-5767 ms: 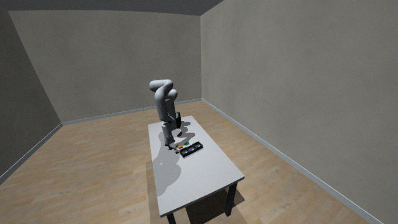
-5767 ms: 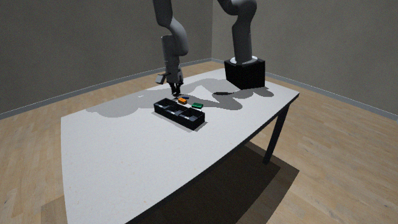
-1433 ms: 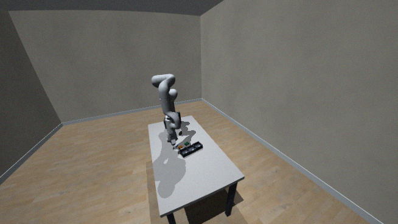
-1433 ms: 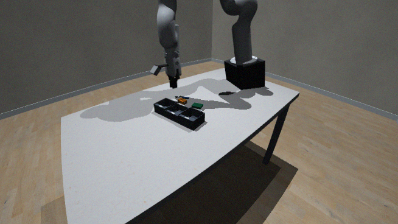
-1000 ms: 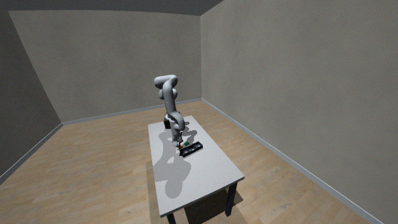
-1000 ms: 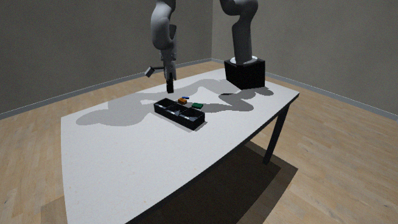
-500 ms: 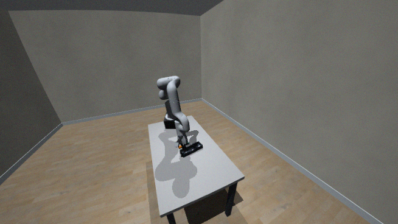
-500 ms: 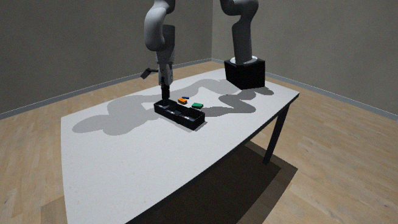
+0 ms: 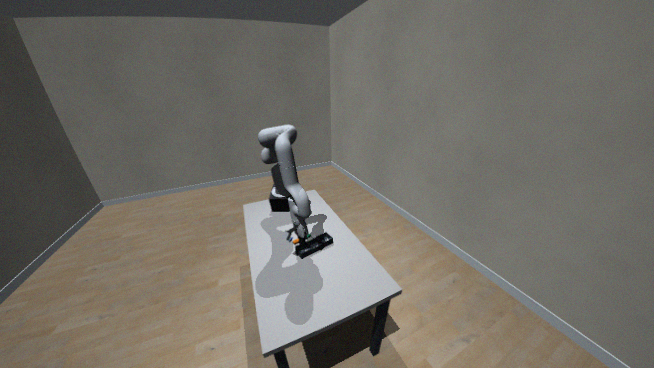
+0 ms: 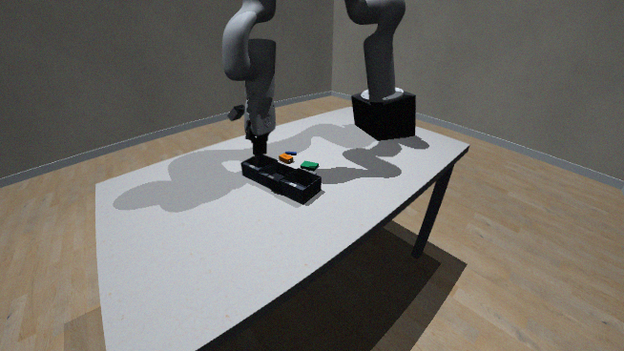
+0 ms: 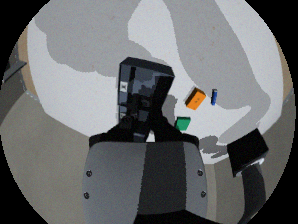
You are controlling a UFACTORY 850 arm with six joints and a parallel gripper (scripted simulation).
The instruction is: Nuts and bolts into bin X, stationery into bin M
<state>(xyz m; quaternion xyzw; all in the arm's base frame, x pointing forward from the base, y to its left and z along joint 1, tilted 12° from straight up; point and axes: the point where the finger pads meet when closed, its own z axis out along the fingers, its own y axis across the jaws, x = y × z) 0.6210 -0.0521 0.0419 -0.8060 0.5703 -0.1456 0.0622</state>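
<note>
Now: hand 20 mm above the dark piece. The rest, counted from my hand: white piece (130 mm to the left, 90 mm behind, 80 mm below); then orange block (110 mm behind, 80 mm below); then green block (140 mm behind, 80 mm to the left, 80 mm below).
</note>
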